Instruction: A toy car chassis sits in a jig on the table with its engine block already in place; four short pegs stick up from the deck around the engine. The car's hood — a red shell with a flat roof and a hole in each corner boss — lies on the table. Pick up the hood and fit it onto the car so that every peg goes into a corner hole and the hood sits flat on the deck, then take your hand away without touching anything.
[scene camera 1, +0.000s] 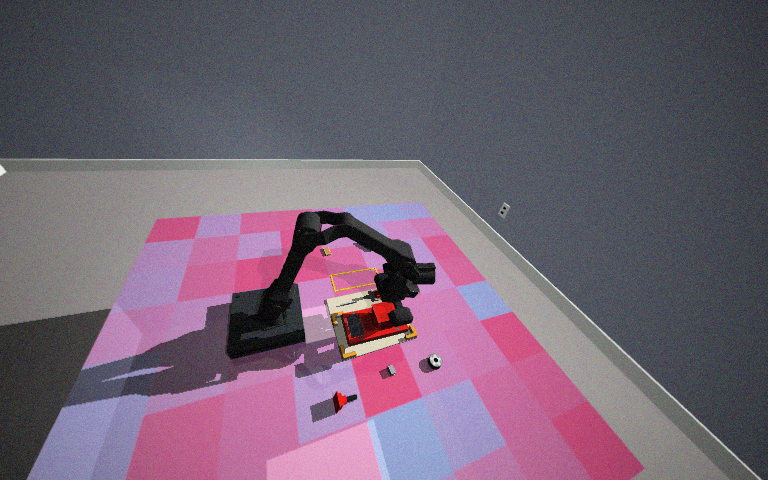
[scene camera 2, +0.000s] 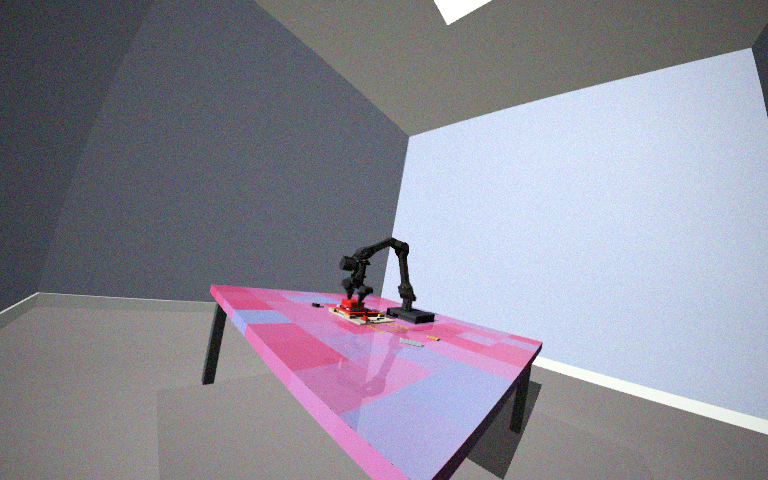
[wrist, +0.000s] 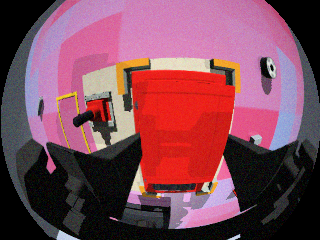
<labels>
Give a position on a red hood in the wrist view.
184, 125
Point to my gripper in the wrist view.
184, 137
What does my gripper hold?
A red hood.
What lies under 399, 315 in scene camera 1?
My gripper.
</labels>
